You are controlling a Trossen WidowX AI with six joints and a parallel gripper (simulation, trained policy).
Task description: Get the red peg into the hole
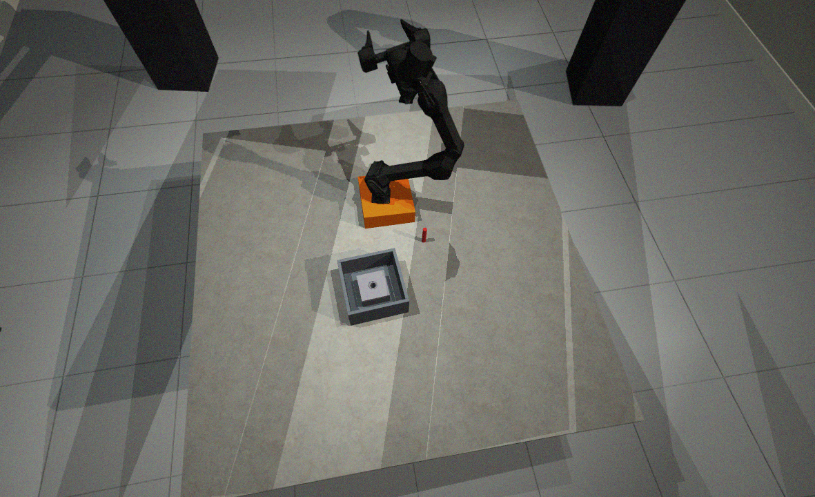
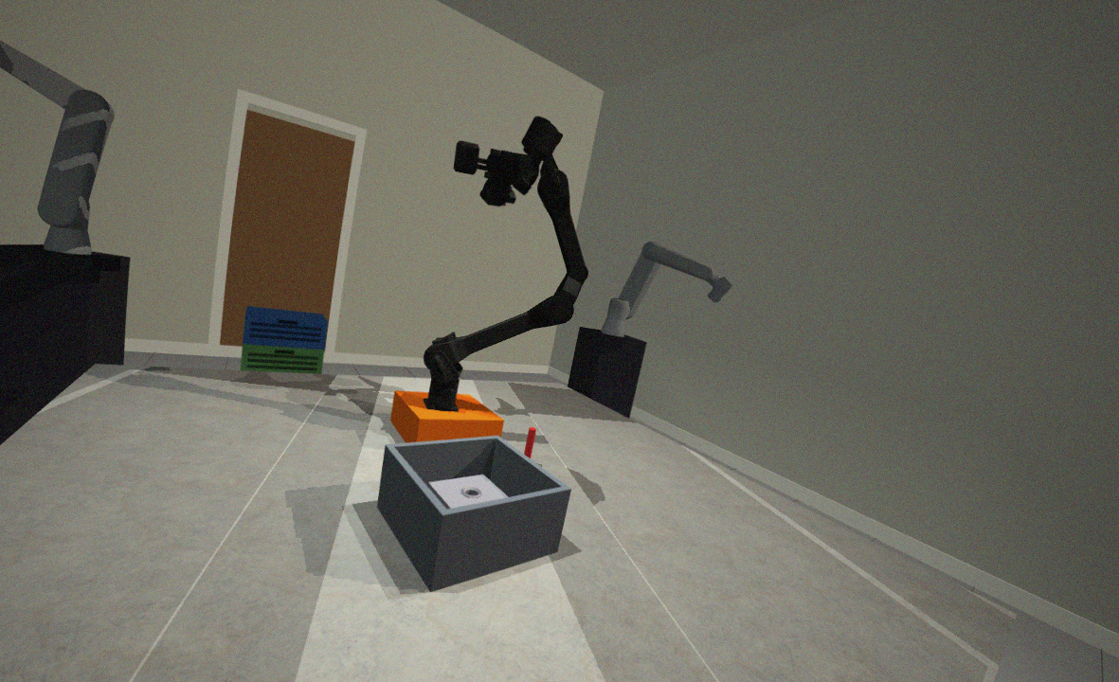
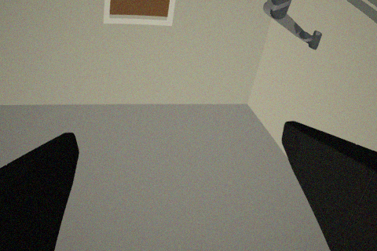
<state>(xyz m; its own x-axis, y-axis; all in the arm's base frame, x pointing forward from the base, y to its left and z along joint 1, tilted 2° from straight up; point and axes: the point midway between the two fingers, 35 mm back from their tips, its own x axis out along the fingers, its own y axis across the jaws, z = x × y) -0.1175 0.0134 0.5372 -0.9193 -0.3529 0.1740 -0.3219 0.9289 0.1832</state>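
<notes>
My gripper tip is now 300 mm short of the red peg, 140 mm to the right of it and 570 mm above it. Also, from my gripper tip: plate 500 mm ahead, 30 mm to the right, 560 mm below; then grey box 500 mm ahead, 30 mm to the right, 580 mm below.
</notes>
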